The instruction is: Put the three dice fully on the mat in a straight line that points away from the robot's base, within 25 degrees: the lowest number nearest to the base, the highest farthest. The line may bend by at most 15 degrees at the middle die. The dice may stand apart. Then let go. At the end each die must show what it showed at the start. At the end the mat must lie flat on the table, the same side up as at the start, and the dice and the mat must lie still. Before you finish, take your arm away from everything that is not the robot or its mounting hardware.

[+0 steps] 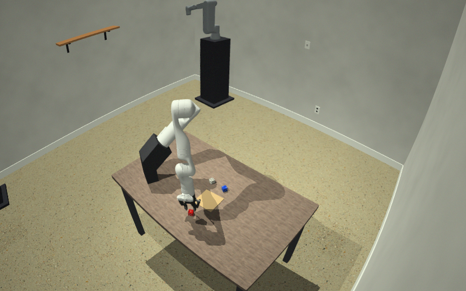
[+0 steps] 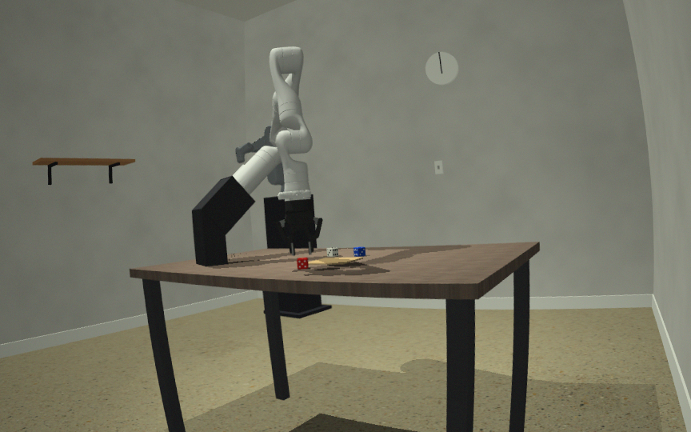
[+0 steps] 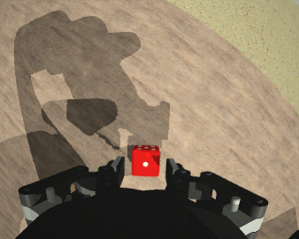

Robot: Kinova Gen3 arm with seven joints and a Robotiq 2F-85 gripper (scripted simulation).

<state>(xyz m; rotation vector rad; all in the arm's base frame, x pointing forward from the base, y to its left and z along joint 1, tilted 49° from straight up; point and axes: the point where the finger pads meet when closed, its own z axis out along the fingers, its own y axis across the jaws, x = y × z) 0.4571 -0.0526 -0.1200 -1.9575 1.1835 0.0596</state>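
My hand is 40 mm above the red die. Also, from my hand: blue die 10 mm behind, 300 mm to the left, 40 mm below; then tan mat 10 mm behind, 160 mm to the left, 50 mm below; then white die 120 mm behind, 290 mm to the left, 40 mm below.
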